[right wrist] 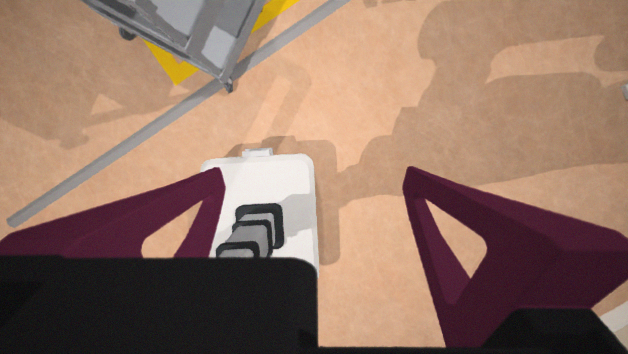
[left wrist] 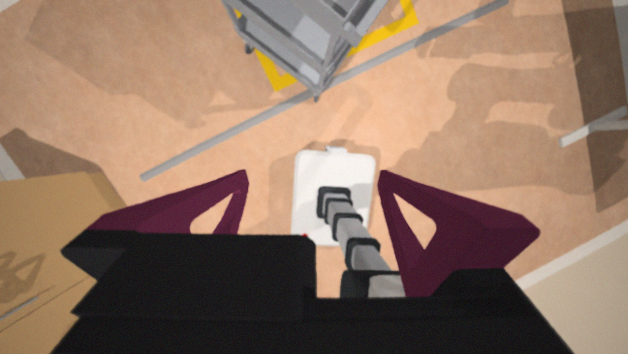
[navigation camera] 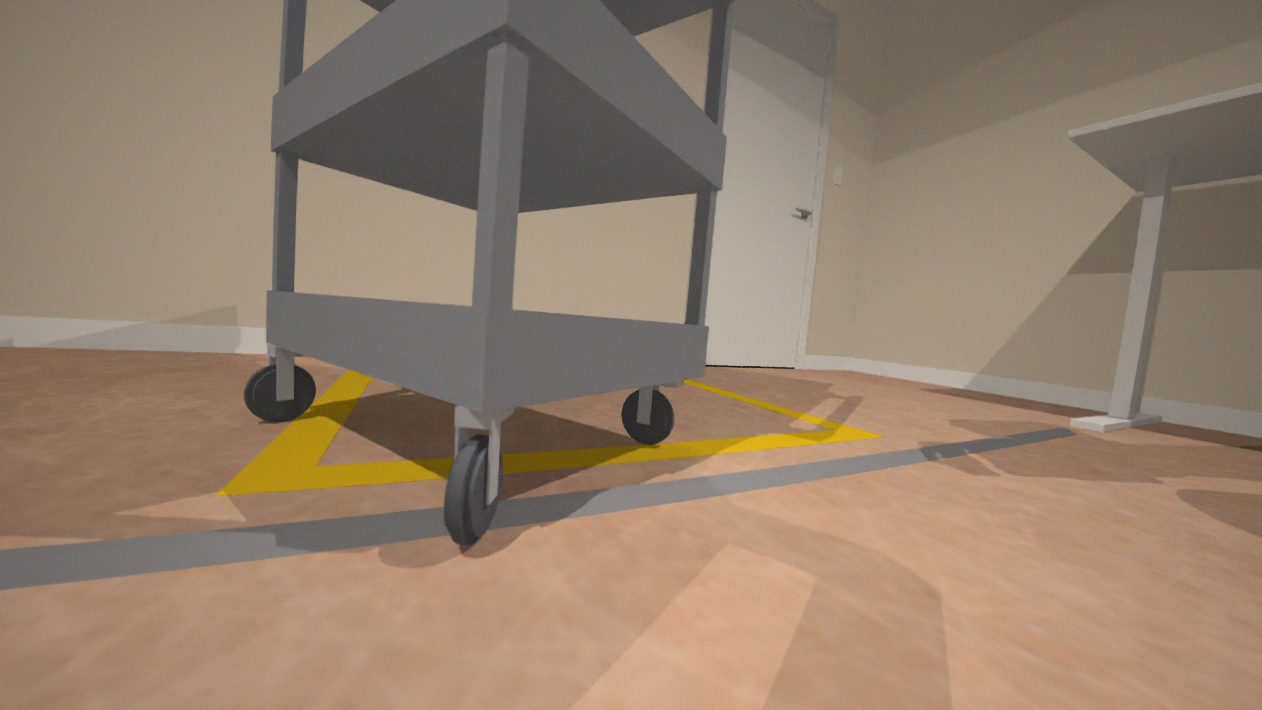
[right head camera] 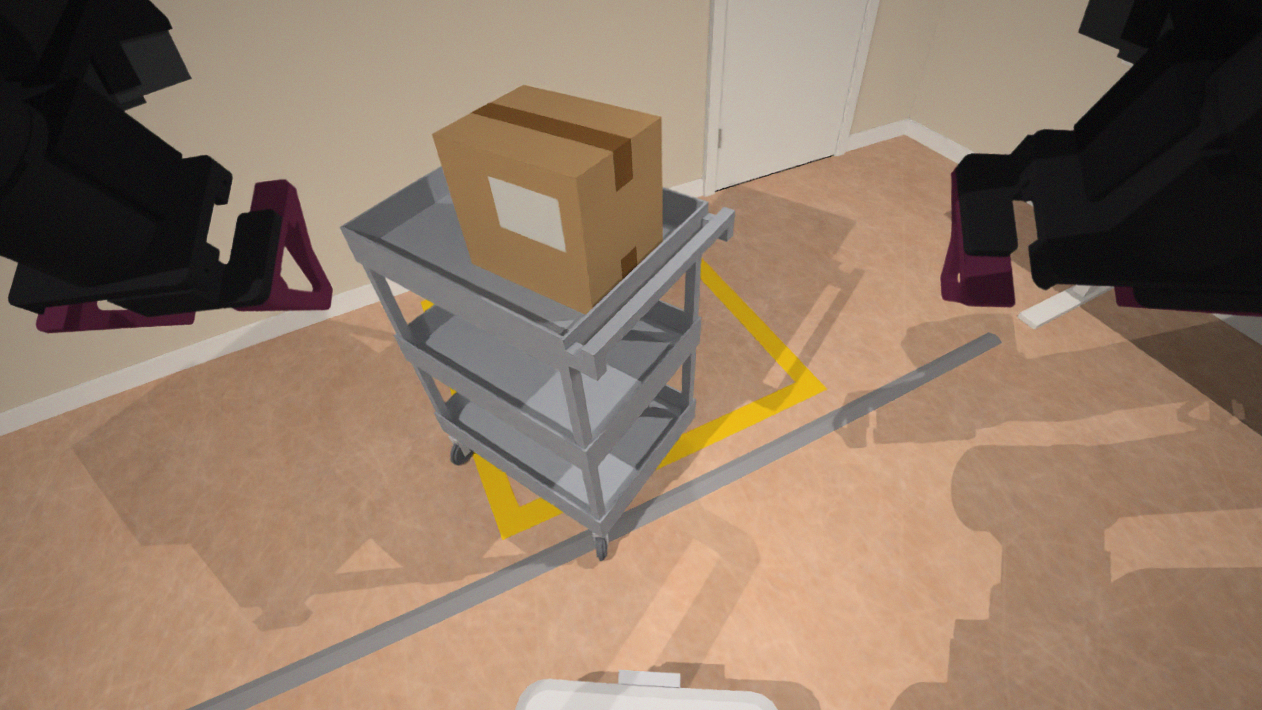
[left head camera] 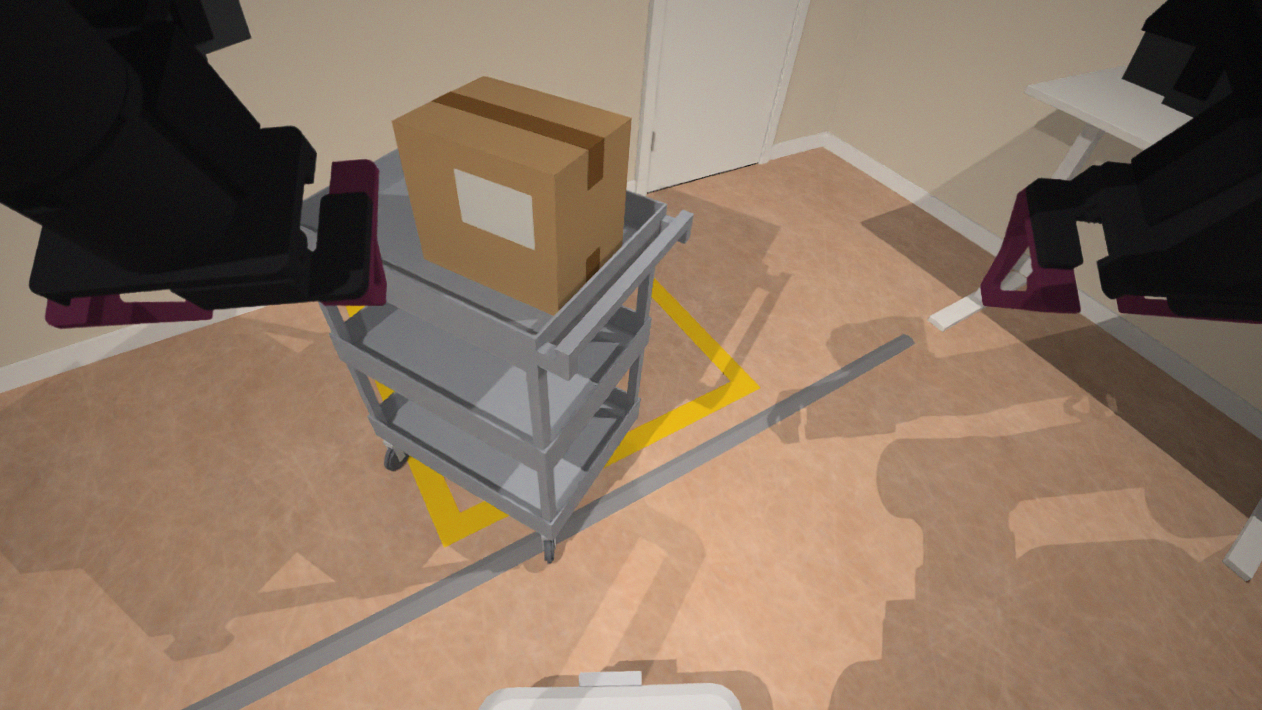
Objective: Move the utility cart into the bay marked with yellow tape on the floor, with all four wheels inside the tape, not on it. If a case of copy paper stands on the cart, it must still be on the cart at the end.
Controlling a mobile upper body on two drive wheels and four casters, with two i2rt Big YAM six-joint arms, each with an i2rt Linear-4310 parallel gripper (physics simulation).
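Places are measured from the left arm's base along level axes (x ahead, y left, z up), in centimetres.
Pixels of known places: left gripper, between the fingertips: (left wrist: 313, 177) (right head camera: 259, 306) (left head camera: 296, 300); right gripper, between the fingertips: (right wrist: 313, 177) (right head camera: 1031, 291) (left head camera: 1052, 299).
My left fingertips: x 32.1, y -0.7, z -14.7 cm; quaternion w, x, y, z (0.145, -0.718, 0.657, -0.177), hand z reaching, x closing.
Note:
Behind a point stands the place of what it marks.
The grey three-shelf cart (left head camera: 458, 357) @[x 98.9, y 14.3, z -93.8 cm] (right head camera: 503, 353) @[x 100.1, y 17.0, z -93.8 cm] (navigation camera: 582, 353) @[x 78.5, y -15.3, z -123.1 cm] stands askew over the yellow tape (left head camera: 697, 333) @[x 155.7, y -58.3, z -140.9 cm] (right head camera: 758, 326) @[x 159.1, y -57.2, z -141.0 cm] (navigation camera: 264, 468) @[x 79.2, y 23.7, z -141.0 cm]. A cardboard case (left head camera: 494, 260) @[x 86.5, y -0.2, z -54.4 cm] (right head camera: 529, 264) @[x 86.9, y 0.4, z -55.0 cm] sits upright on its top shelf. In the navigation camera, the near wheel (navigation camera: 470, 490) @[x 66.5, y -8.6, z -134.5 cm] is outside the tape, at the grey floor strip. The left wheel (navigation camera: 280, 392) @[x 96.0, y 37.7, z -135.6 cm] is outside the side tape; the right wheel (navigation camera: 648, 416) @[x 104.9, y -23.1, z -135.5 cm] is at the front tape's inner edge. The fourth wheel is hidden. My left gripper (left wrist: 313, 177) @[x 32.1, y -0.7, z -14.7 cm] and right gripper (right wrist: 315, 170) @[x 33.4, y -46.1, z -13.9 cm] are open and empty, apart from the cart.
A grey strip (left head camera: 723, 440) @[x 106.5, y -60.8, z -139.9 cm] (navigation camera: 750, 483) @[x 90.8, y -38.2, z -140.5 cm] crosses the floor in front of the bay. A door (left head camera: 706, 88) @[x 267.7, y -68.8, z -91.8 cm] (navigation camera: 767, 264) @[x 276.1, y -83.1, z -81.6 cm] and walls stand behind. A white table (navigation camera: 1173, 132) @[x 164.2, y -174.2, z -48.5 cm] is at the right. Wooden furniture (left wrist: 50, 210) @[x -8.7, y 131.5, z -98.4 cm] shows at the left wrist view's lower left.

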